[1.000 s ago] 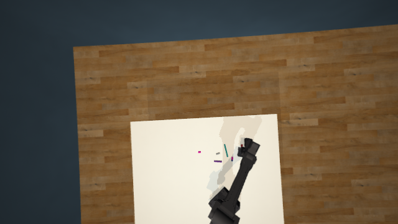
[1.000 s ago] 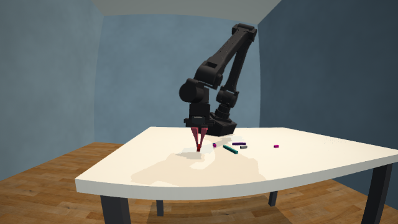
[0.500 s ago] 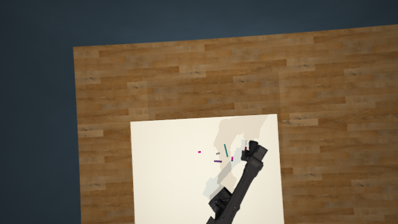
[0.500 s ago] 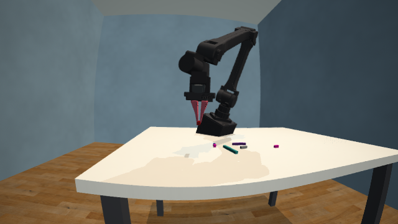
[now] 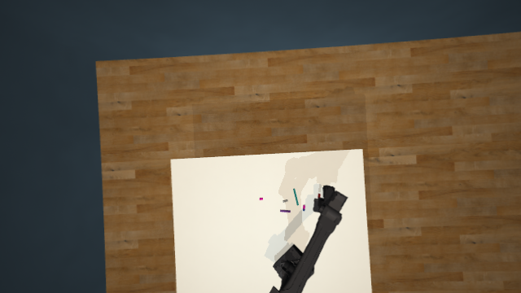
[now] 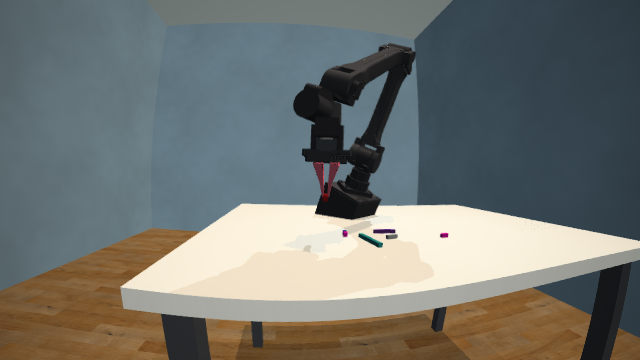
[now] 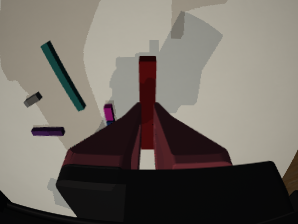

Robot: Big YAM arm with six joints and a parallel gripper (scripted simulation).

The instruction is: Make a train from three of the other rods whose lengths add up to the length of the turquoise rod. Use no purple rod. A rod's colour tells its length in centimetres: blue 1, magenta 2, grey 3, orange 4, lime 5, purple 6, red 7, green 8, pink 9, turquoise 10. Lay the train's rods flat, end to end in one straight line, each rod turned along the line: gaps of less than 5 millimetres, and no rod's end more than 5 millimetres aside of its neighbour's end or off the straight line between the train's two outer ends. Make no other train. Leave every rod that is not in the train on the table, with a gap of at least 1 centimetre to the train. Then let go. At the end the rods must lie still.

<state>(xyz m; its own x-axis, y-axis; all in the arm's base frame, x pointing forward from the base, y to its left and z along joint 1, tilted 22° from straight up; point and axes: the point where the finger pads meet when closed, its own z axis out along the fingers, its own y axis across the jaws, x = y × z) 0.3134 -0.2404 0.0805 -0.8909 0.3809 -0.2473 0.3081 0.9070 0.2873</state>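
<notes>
The turquoise rod lies 2 cm ahead of my hand, 10 cm to the left of it and 11 cm below it. The rest, counted from my hand: blue rod: 7 cm behind, 8 cm to the left, 11 cm below; then red rod: 1 cm below; then grey rod: 1 cm ahead, 17 cm to the left, 11 cm below.
</notes>
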